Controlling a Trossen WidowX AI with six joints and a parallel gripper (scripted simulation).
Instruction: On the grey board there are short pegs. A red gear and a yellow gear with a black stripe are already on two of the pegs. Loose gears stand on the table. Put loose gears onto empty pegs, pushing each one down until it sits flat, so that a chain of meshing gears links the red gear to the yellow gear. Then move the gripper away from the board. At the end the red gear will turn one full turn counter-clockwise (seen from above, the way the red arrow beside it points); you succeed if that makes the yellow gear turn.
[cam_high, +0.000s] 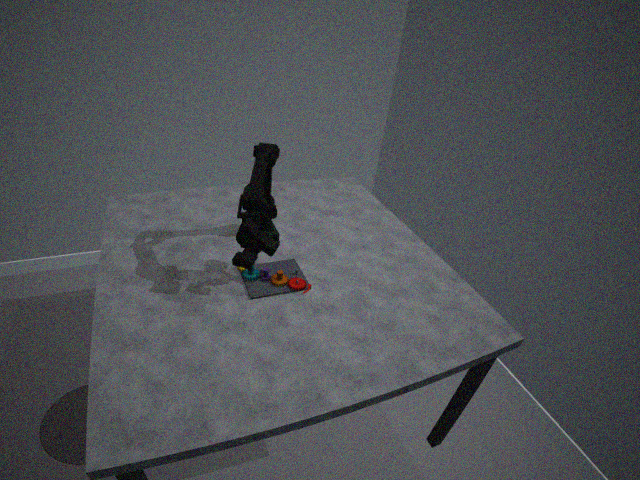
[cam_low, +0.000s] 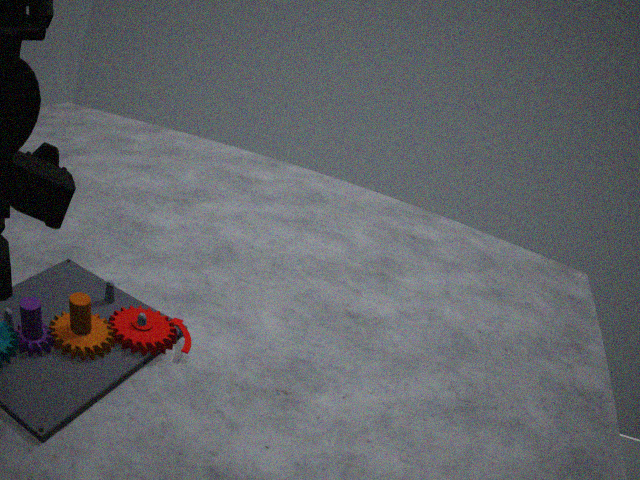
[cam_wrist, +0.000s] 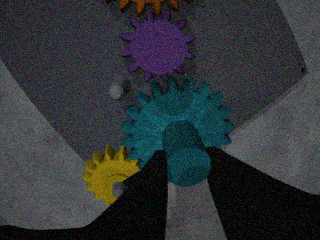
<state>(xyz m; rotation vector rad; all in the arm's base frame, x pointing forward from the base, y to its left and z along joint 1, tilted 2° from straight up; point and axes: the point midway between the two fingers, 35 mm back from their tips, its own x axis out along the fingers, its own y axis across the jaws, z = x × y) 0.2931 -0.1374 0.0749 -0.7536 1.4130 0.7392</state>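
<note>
The teal gear lies 1 cm below my gripper tip. The rest, counted from my gripper tip: orange gear (5 cm ahead, 9 cm to the left, 2 cm below); then yellow gear (5 cm behind, 1 cm to the right, 3 cm below); then purple gear (2 cm ahead, 5 cm to the left, 2 cm below).
</note>
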